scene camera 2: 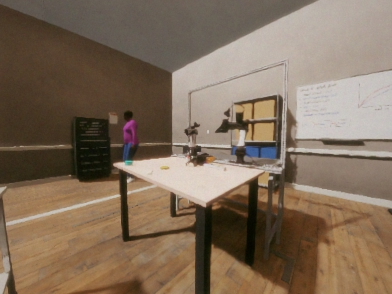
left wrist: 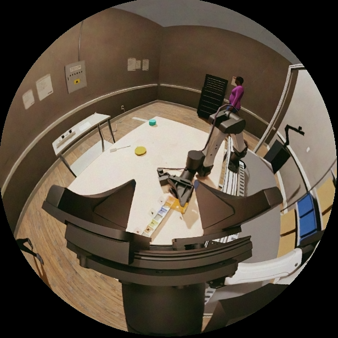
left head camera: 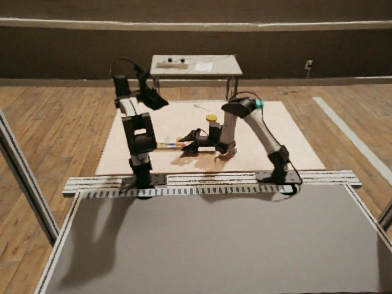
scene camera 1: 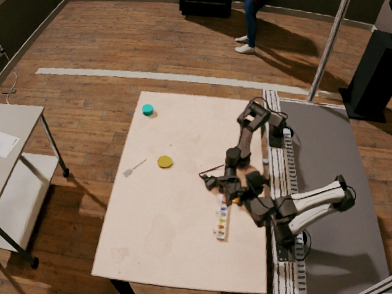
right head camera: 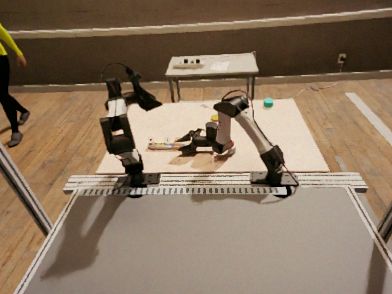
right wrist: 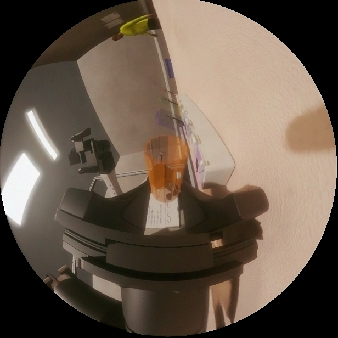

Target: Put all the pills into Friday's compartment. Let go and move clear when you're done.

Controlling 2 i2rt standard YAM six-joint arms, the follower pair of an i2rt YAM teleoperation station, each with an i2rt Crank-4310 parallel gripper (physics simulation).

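Frame: origin at the left arm's base, x left, y ahead, z down, level; centimetres.
Where they show: left gripper, between the fingertips: point(scene camera 2: 215, 132) point(left head camera: 164, 100) point(scene camera 1: 234, 181) point(right head camera: 159, 100); right gripper, between the fingertips: point(scene camera 2: 212, 158) point(left head camera: 178, 145) point(right head camera: 175, 145); left arm's base, origin of its link: point(scene camera 2: 239, 163) point(left head camera: 144, 182) point(scene camera 1: 282, 239) point(right head camera: 138, 181); right arm's base, origin of its link: point(left head camera: 278, 178) point(scene camera 1: 274, 133) point(right head camera: 273, 179).
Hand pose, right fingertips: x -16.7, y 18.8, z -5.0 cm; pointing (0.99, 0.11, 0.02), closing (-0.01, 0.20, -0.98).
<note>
Things, the pixels of their centre, and the offset from my right fingertips. Level surfaces: height alone.
- clear orange cup, middle of its body: point(scene camera 1: 232, 198) point(left head camera: 179, 143) dy +2.4, dx -1.1, dz +0.6 cm
- yellow disc, middle of its body: point(scene camera 1: 164, 161) point(left head camera: 211, 118) dy +33.1, dx -23.5, dz +5.6 cm
- teal lid, middle of its body: point(scene camera 1: 147, 109) point(right head camera: 268, 102) dy +44.8, dx -57.7, dz +4.5 cm
- small spatula, middle of its body: point(scene camera 1: 135, 167) dy +47.0, dx -20.0, dz +6.1 cm
- table, height of its surface: dz +6.2 cm
- small red-topped item, middle of its body: point(right head camera: 232, 146) dy -0.5, dx -28.6, dz +3.0 cm
A long white pill organizer point(right head camera: 160, 145) point(scene camera 1: 221, 221) point(left wrist: 153, 218) point(right wrist: 217, 155) with coloured day compartments lies on the table. Several lids stand open. I cannot tell which compartment is Friday's or see pills inside it. My right gripper point(left head camera: 185, 142) point(right head camera: 183, 143) point(left wrist: 181, 208) is low at one end of the organizer and shut on a clear orange cup point(scene camera 1: 236, 200) point(right wrist: 166, 167). In the right wrist view the cup is tipped far onto its side, close to the organizer, with a few pale pills point(right wrist: 177, 183) inside. My left gripper point(left head camera: 164, 105) point(right head camera: 158, 105) is open and empty, high above the table.
A yellow disc point(left head camera: 211, 118) point(scene camera 1: 165, 161) point(left wrist: 140, 150), a teal lid point(right head camera: 268, 102) point(scene camera 1: 147, 110) point(left wrist: 152, 122) and a small spatula point(scene camera 1: 128, 172) lie farther out on the table point(scene camera 1: 165, 125). A small red-topped item point(right head camera: 232, 146) is partly hidden behind the right arm.
</note>
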